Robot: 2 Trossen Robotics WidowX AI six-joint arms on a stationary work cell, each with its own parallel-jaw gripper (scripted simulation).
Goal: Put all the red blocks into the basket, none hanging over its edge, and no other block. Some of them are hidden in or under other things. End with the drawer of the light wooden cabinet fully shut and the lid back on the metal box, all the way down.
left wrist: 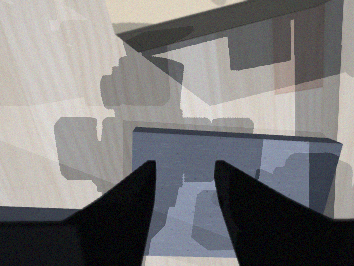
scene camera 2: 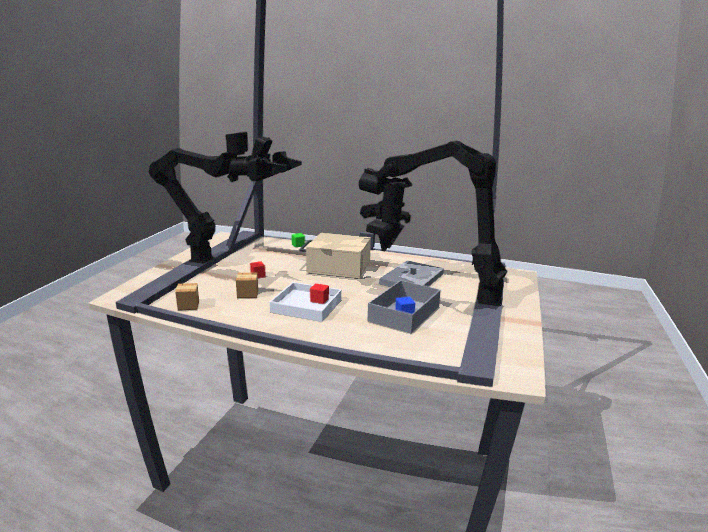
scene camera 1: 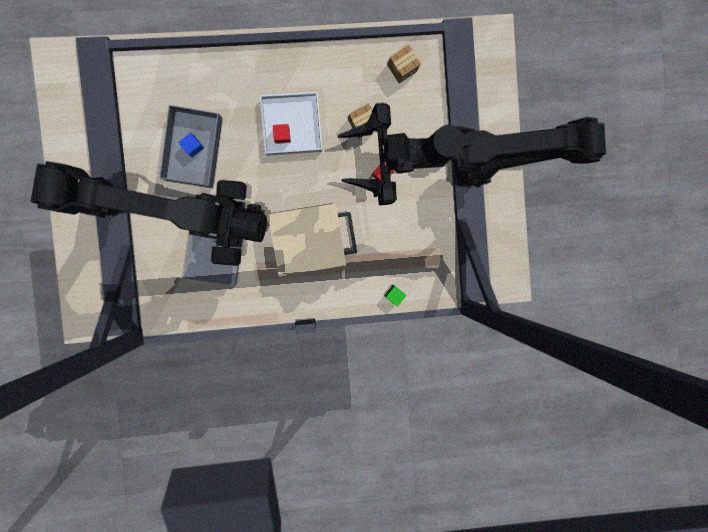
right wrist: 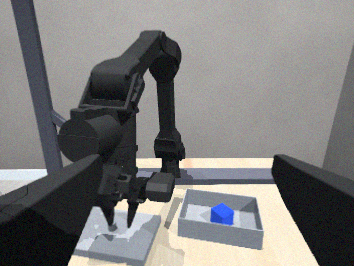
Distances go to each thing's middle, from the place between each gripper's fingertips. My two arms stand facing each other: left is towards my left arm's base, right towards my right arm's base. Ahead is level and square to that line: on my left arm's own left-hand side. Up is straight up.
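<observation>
Counted from my left hand: light wooden cabinet [scene camera 1: 309, 239] 17 cm to the right, 5 cm behind, 9 cm below; metal box [scene camera 1: 176, 164] 10 cm to the left, 21 cm ahead, 10 cm below; white basket [scene camera 1: 300, 111] 15 cm to the right, 25 cm ahead, 12 cm below. Relative to the grey metal lid [scene camera 1: 198, 266], my left gripper is 8 cm to the right of it, 4 cm past it and 12 cm above it.
Counted from my right hand: grey metal lid 36 cm to the left, 13 cm behind, 33 cm below; metal box 39 cm to the left, 11 cm ahead, 32 cm below; white basket 13 cm to the left, 16 cm ahead, 33 cm below. Relative to the light wooden cabinet, my right gripper is 11 cm to the right of it, 14 cm past it and 30 cm above it.
</observation>
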